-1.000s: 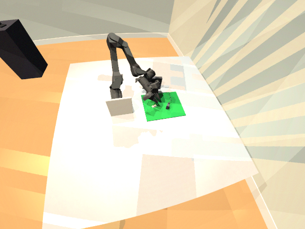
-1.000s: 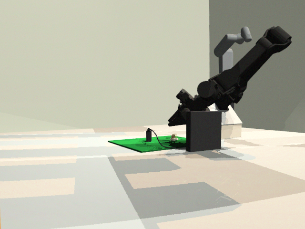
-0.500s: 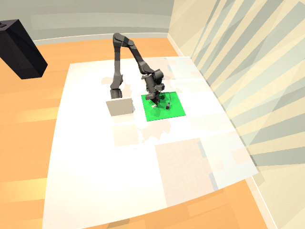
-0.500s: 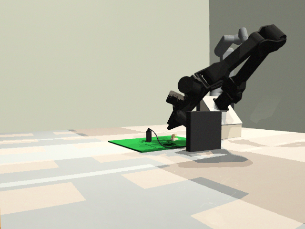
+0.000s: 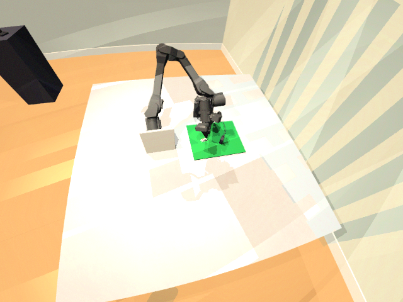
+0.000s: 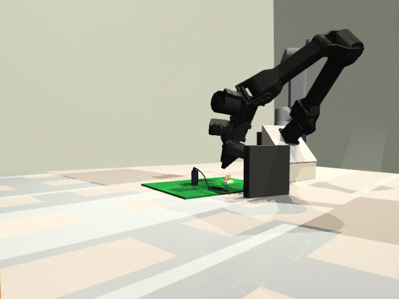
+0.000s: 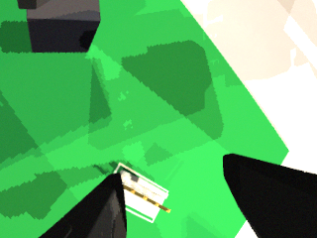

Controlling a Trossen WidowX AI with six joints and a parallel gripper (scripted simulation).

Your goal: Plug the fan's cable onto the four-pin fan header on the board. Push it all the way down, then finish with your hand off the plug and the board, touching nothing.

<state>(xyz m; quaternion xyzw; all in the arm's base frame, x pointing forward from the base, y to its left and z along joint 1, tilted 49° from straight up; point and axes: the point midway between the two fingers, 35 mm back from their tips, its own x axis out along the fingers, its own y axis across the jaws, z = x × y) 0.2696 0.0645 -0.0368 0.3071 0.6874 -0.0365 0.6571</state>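
My gripper tip is now 6 cm above the four-pin header, 1 cm to the right of it and 1 cm past it. From my gripper tip the other things lie so: black fan (19 cm to the left, 1 cm ahead); black plug (9 cm ahead, 3 cm below, 1 cm to the right).
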